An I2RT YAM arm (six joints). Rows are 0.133 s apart.
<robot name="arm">
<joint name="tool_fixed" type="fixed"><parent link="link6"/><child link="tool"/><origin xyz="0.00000 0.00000 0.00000" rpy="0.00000 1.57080 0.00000"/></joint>
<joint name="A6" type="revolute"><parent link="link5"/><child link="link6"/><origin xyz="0.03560 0.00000 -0.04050" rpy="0.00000 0.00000 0.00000"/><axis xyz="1 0 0"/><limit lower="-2.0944" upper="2.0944"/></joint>
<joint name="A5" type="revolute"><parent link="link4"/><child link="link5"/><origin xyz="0.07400 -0.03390 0.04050" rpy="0.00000 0.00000 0.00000"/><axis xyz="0 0 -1"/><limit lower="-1.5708" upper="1.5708"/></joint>
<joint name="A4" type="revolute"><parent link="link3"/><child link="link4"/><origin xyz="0.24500 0.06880 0.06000" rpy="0.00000 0.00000 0.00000"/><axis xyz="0 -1 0"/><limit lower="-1.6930" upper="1.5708"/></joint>
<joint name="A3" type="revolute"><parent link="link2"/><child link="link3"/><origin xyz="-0.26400 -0.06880 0.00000" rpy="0.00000 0.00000 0.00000"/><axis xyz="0 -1 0"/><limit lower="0.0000" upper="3.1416"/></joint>
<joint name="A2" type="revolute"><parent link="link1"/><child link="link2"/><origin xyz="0.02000 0.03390 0.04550" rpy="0.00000 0.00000 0.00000"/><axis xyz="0 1 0"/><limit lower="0.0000" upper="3.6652"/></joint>
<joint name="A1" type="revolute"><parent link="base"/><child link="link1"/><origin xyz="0.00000 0.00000 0.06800" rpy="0.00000 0.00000 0.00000"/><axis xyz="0 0 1"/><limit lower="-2.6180" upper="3.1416"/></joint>
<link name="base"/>
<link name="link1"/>
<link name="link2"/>
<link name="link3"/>
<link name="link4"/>
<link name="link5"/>
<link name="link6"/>
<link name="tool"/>
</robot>
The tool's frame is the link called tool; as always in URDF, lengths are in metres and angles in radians.
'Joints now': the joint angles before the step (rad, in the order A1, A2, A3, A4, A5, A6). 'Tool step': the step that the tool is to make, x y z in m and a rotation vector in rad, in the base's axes. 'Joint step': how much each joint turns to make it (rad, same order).
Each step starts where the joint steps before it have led.
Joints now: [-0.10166, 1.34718, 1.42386, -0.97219, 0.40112, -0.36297]
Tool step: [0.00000, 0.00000, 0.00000, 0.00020, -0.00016, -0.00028]
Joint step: [0.00000, 0.00000, 0.00001, -0.00001, 0.00001, 0.00038]
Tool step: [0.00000, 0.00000, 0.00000, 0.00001, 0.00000, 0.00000]
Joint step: [0.00000, 0.00000, 0.00000, 0.00000, -0.00001, 0.00001]
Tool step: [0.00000, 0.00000, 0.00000, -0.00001, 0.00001, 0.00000]
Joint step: [0.00000, 0.00000, 0.00000, -0.00001, 0.00001, -0.00001]
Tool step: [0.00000, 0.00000, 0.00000, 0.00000, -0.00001, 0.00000]
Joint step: [0.00000, 0.00000, -0.00001, 0.00001, 0.00000, 0.00000]
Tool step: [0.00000, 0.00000, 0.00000, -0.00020, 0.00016, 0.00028]
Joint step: [0.00000, 0.00000, -0.00001, 0.00001, -0.00001, -0.00038]
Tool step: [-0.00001, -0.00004, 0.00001, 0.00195, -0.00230, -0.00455]
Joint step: [-0.00001, 0.00001, -0.00001, 0.00002, 0.00114, 0.00532]
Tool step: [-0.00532, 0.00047, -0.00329, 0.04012, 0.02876, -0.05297]
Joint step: [0.00001, 0.00000, 0.00230, -0.06257, 0.00230, 0.07021]
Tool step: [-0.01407, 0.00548, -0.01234, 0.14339, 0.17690, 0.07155]
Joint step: [-0.00343, 0.00763, 0.00267, -0.18501, -0.14496, -0.00343]
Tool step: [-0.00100, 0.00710, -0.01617, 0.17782, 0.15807, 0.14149]
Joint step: [-0.00002, 0.04350, -0.00341, -0.11675, -0.19838, -0.08012]
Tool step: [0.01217, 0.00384, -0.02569, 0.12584, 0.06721, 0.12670]
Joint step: [0.00003, 0.05642, -0.04886, 0.02403, -0.14304, -0.09763]
